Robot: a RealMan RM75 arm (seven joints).
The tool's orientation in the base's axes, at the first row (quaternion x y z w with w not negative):
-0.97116, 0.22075, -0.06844, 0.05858
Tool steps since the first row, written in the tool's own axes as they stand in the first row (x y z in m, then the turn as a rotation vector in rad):
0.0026, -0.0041, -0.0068, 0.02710, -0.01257, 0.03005
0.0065, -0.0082, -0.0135, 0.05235, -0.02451, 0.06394
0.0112, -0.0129, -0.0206, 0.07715, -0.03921, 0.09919
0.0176, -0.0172, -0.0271, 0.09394, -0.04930, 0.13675
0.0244, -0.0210, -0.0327, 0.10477, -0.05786, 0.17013
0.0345, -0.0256, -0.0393, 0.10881, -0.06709, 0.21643
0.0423, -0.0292, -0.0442, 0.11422, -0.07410, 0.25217
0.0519, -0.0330, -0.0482, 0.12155, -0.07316, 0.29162
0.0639, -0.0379, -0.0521, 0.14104, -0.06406, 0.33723
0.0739, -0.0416, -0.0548, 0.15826, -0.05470, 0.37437
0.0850, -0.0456, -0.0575, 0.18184, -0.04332, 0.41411
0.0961, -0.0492, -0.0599, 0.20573, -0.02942, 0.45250
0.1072, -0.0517, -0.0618, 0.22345, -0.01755, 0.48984
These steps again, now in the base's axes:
0.0030, 0.0020, 0.0076, 0.03427, 0.00193, -0.02485
0.0071, 0.0034, 0.0152, 0.06722, 0.00443, -0.05377
0.0122, 0.0049, 0.0233, 0.10116, 0.00971, -0.08367
0.0187, 0.0055, 0.0310, 0.12636, 0.01455, -0.11737
0.0254, 0.0054, 0.0378, 0.14494, 0.02028, -0.14782
0.0353, 0.0046, 0.0460, 0.15978, 0.03065, -0.19161
0.0430, 0.0040, 0.0522, 0.17324, 0.03755, -0.22518
0.0526, 0.0029, 0.0577, 0.18565, 0.03681, -0.26334
0.0647, 0.0017, 0.0636, 0.20648, 0.02395, -0.30743
0.0748, 0.0004, 0.0678, 0.22382, 0.01115, -0.34347
0.0860, -0.0011, 0.0722, 0.24640, -0.00602, -0.38168
0.0970, -0.0029, 0.0763, 0.26799, -0.02570, -0.41889
0.1077, -0.0057, 0.0797, 0.28475, -0.04095, -0.45544

